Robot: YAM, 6 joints.
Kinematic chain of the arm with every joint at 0, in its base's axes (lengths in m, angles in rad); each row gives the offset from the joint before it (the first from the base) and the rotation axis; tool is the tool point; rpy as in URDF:
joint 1: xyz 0 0 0.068 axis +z
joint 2: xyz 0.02 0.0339 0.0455 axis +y
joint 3: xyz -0.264 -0.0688 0 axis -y
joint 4: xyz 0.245 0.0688 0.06 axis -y
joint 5: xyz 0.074 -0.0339 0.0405 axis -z
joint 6: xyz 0.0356 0 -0.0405 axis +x
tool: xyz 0 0 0 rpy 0 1.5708 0
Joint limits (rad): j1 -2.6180..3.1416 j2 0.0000..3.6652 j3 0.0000..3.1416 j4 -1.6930..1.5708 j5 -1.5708..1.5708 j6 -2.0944..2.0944
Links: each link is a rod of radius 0.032 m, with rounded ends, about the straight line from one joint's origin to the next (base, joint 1, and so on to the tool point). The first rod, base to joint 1, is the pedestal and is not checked.
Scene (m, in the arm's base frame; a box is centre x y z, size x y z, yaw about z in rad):
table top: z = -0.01
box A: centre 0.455 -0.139 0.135 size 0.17 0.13 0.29 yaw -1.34
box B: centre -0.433 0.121 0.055 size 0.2 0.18 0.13 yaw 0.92
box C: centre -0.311 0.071 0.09 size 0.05 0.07 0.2 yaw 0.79
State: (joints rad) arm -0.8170 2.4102 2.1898 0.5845 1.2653 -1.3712
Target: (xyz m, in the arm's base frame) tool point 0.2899 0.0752 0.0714
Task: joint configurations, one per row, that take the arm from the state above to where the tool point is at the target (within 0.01 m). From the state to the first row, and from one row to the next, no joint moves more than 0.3 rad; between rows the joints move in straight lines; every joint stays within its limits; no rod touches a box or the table.
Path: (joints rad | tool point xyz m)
1: -0.5779 2.2282 2.1299 0.5351 1.2451 -1.3675 | 0.4074 -0.3060 0.3943
2: -0.3387 2.0461 2.0699 0.4856 1.2248 -1.3637 | 0.4222 -0.1842 0.4560
3: -0.0996 1.8641 2.0100 0.4362 1.2046 -1.3600 | 0.3972 -0.0731 0.5089
4: 0.1396 1.6821 1.9501 0.3867 1.1844 -1.3562 | 0.3403 0.0145 0.5518
5: 0.3787 1.5000 1.8902 0.3373 1.1641 -1.3525 | 0.2638 0.0698 0.5841
6: 0.3770 1.6219 1.5976 0.3112 1.2335 -1.3572 | 0.3491 0.1021 0.4555
7: 0.3753 1.7438 1.3050 0.2851 1.3028 -1.3618 | 0.3802 0.1129 0.3110
8: 0.3736 1.8657 1.0125 0.2590 1.3721 -1.3665 | 0.3574 0.1026 0.1756
9: 0.3720 1.9876 0.7199 0.2329 1.4415 -1.3712 | 0.2899 0.0752 0.0714

